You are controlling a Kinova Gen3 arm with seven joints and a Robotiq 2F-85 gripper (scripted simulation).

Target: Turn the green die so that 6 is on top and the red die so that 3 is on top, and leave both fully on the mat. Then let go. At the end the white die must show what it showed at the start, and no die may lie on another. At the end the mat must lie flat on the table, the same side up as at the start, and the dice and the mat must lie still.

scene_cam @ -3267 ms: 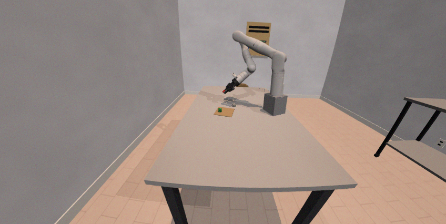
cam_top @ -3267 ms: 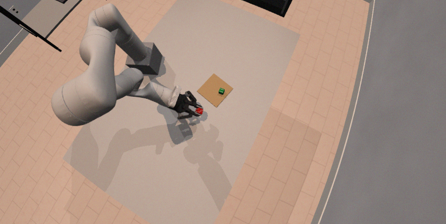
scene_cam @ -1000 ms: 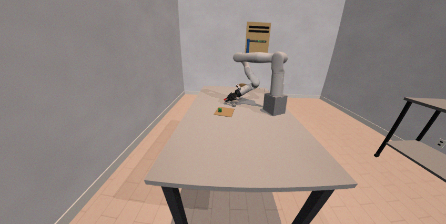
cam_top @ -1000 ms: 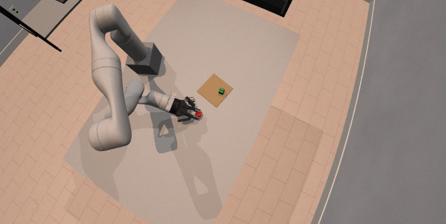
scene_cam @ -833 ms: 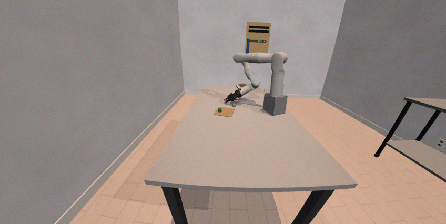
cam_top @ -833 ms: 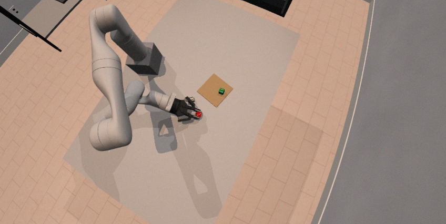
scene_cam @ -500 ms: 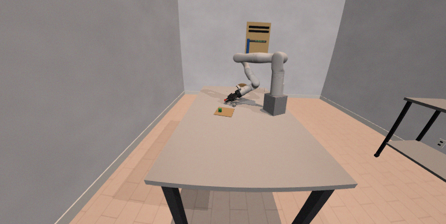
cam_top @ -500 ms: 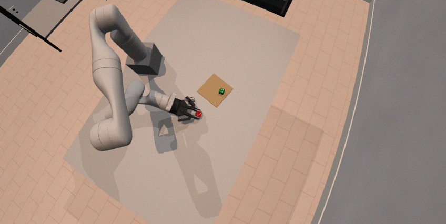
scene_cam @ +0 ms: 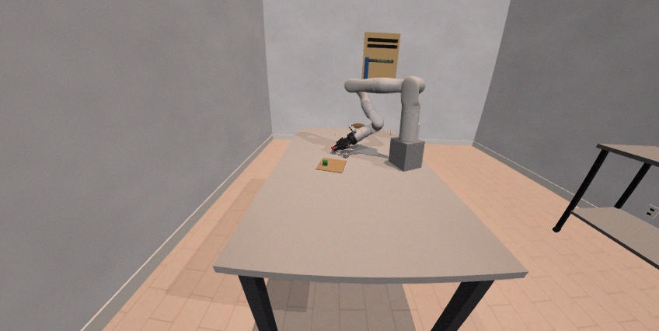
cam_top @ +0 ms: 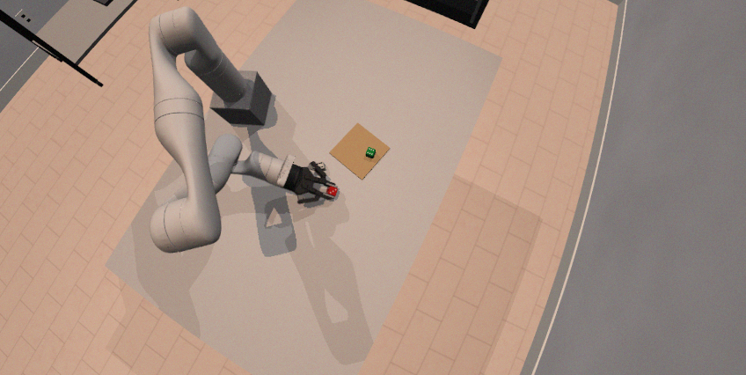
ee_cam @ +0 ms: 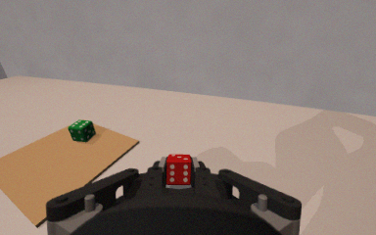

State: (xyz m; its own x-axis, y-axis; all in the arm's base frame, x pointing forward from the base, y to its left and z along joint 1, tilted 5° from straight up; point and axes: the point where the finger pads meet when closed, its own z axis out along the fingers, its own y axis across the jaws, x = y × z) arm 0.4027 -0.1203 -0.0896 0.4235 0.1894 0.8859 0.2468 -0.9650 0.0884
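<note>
The red die is 1 cm ahead of my hand. Also, from my hand: white die (7 cm behind, 6 cm to the left, 2 cm below); green die (5 cm ahead, 17 cm to the left, 2 cm below); tan mat (1 cm ahead, 17 cm to the left, 3 cm below).
</note>
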